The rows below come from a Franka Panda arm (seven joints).
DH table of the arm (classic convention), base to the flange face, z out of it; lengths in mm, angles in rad. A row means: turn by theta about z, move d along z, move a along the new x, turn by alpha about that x. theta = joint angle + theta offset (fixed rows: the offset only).
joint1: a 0, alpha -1.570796, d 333, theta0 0
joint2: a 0, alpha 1.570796, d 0, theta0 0
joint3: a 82.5, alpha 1.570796, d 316, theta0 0
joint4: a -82.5, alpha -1.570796, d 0, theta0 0
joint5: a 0, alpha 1.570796, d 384, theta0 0
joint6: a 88, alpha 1.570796, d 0, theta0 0
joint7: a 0, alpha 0, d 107, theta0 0
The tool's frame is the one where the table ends.
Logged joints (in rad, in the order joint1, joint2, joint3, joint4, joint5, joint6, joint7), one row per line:
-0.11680, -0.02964, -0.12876, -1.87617, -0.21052, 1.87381, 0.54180
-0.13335, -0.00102, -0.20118, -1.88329, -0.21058, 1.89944, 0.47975
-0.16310, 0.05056, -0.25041, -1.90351, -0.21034, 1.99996, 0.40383
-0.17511, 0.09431, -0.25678, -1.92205, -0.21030, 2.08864, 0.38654
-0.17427, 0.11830, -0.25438, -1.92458, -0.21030, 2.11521, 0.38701
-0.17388, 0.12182, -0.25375, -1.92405, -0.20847, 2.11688, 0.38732
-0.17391, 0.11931, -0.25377, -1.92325, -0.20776, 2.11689, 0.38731
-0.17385, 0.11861, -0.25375, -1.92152, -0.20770, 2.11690, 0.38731
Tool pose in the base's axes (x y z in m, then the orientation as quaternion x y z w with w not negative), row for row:
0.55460, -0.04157, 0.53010, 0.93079, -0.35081, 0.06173, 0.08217
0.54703, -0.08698, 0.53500, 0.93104, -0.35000, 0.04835, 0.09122
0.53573, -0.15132, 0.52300, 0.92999, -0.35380, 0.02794, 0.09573
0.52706, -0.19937, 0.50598, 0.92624, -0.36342, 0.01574, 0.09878
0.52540, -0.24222, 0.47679, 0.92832, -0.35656, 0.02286, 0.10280
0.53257, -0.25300, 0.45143, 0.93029, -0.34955, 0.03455, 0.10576
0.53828, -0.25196, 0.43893, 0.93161, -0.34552, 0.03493, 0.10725
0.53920, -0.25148, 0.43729, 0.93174, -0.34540, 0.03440, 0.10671
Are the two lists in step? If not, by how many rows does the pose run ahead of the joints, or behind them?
The pose runs 2 rows behind the joints: the pose in row i belongs to the joints in row i - 2.
